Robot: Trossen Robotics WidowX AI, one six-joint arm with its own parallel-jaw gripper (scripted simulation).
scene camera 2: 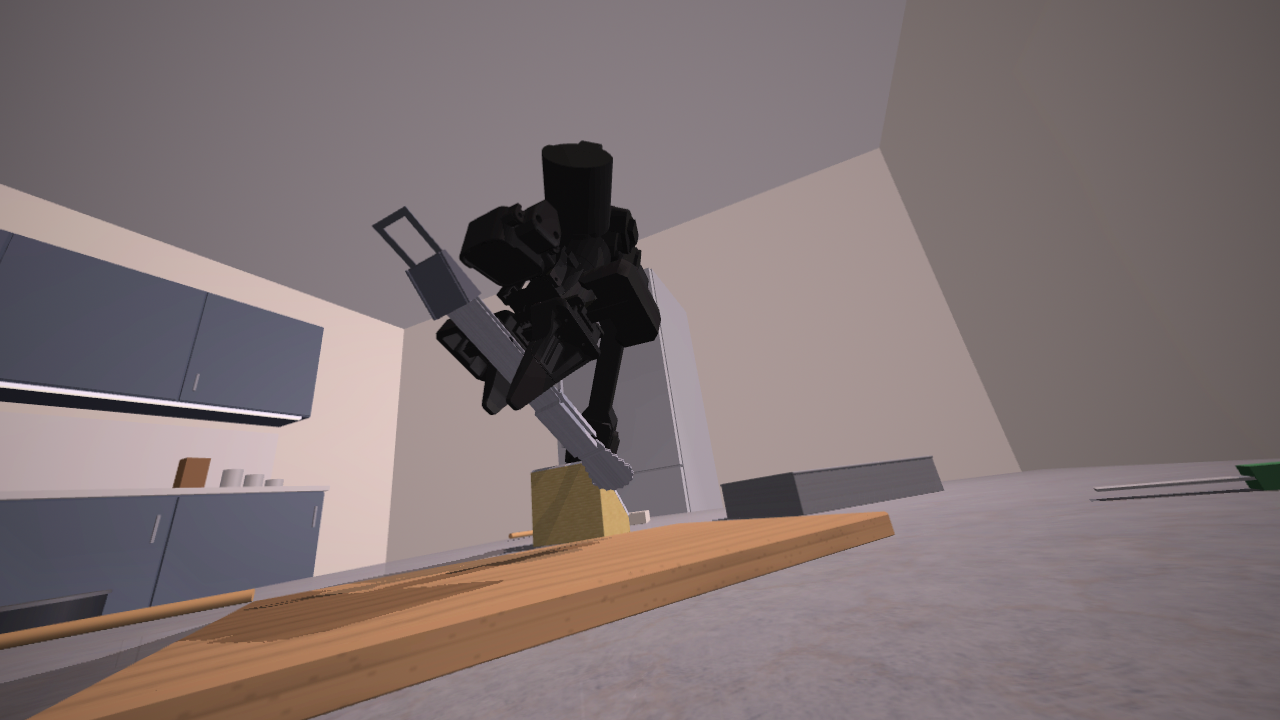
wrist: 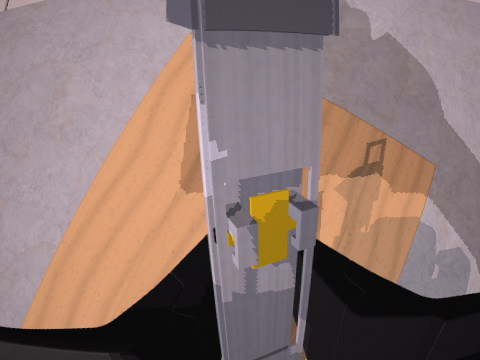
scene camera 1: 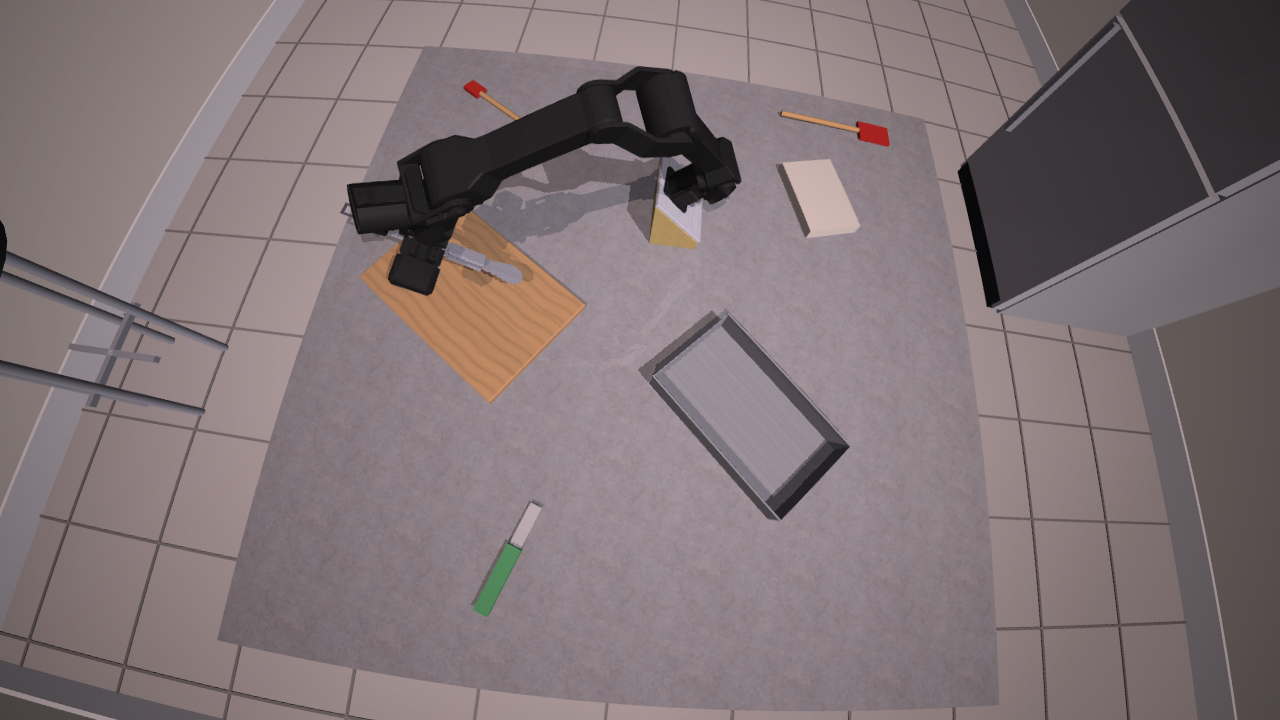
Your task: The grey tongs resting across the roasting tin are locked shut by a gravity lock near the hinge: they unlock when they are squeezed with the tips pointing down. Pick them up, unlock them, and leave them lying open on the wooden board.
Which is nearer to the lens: the green-handled tool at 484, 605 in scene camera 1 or the red spatula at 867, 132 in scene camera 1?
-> The green-handled tool.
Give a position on a wooden board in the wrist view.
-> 144, 211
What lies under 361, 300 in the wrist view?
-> My gripper.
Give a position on a roasting tin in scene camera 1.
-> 774, 443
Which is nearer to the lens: the cream block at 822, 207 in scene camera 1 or the green-handled tool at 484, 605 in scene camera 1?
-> The green-handled tool.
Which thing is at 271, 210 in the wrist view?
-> A yellow lock piece.
